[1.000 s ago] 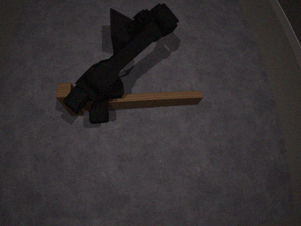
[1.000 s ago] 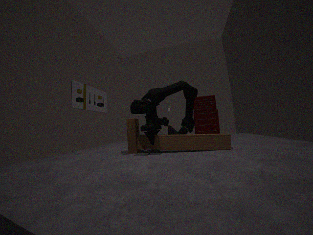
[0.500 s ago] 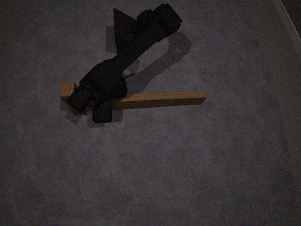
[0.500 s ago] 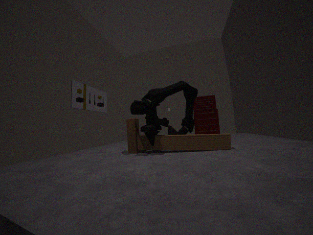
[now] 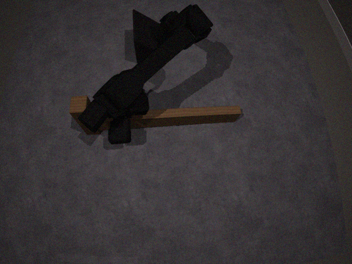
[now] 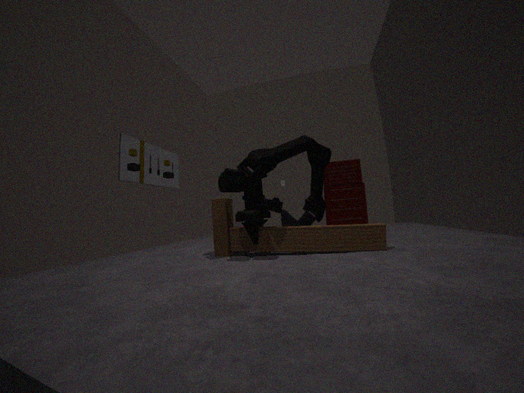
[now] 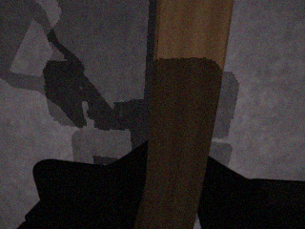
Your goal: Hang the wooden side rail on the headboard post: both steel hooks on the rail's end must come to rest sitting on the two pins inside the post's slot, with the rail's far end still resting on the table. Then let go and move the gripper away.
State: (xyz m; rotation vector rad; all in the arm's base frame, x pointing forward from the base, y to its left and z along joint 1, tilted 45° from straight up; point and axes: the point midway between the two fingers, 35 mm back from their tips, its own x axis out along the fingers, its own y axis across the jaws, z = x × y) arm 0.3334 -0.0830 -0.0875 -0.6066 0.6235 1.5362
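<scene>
Right now my gripper tip is 110 mm to the left of the headboard post and 50 mm below it.
</scene>
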